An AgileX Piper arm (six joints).
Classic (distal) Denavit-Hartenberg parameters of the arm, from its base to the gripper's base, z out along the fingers. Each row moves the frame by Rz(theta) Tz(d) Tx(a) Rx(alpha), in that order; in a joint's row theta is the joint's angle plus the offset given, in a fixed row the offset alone. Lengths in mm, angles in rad.
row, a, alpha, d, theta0
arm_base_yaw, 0, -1.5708, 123, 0
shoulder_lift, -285, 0, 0, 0.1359
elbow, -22, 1.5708, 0, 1.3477
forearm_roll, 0, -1.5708, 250.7, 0
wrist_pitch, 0, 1.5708, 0, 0
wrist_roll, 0, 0, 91, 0
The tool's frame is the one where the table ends.
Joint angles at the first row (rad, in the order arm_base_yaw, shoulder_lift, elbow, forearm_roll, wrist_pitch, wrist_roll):
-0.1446 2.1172 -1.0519 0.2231 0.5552 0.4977
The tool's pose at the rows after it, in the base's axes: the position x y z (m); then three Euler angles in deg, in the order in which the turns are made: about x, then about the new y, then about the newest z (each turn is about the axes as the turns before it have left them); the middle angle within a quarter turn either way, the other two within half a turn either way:
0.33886 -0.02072 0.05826 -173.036 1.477 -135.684
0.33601 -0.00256 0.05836 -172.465 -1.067 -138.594
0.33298 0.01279 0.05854 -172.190 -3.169 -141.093
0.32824 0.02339 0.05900 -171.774 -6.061 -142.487
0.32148 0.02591 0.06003 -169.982 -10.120 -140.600
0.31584 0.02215 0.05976 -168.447 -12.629 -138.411
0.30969 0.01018 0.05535 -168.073 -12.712 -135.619
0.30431 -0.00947 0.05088 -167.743 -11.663 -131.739
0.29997 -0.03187 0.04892 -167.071 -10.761 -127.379
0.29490 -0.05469 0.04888 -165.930 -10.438 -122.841
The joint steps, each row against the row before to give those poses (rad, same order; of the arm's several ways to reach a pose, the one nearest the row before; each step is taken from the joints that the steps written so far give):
0.0505 0.0000 0.0000 0.0000 0.0347 -0.0022
0.0512 0.0000 -0.0001 0.0000 0.0392 0.0000
0.0442 0.0000 0.0001 0.0000 0.0314 0.0000
0.0296 0.0000 0.0000 0.0026 0.0473 0.0023
-0.0003 0.0000 0.0019 0.0278 0.0732 0.0075
-0.0176 0.0000 0.0095 0.0204 0.0416 -0.0001
-0.0378 0.0000 0.0298 0.0023 -0.0202 0.0038
-0.0629 0.0000 0.0287 0.0000 -0.0347 0.0008
-0.0745 0.0000 0.0134 0.0001 -0.0134 0.0000
-0.0785 0.0000 0.0026 -0.0001 0.0113 0.0000

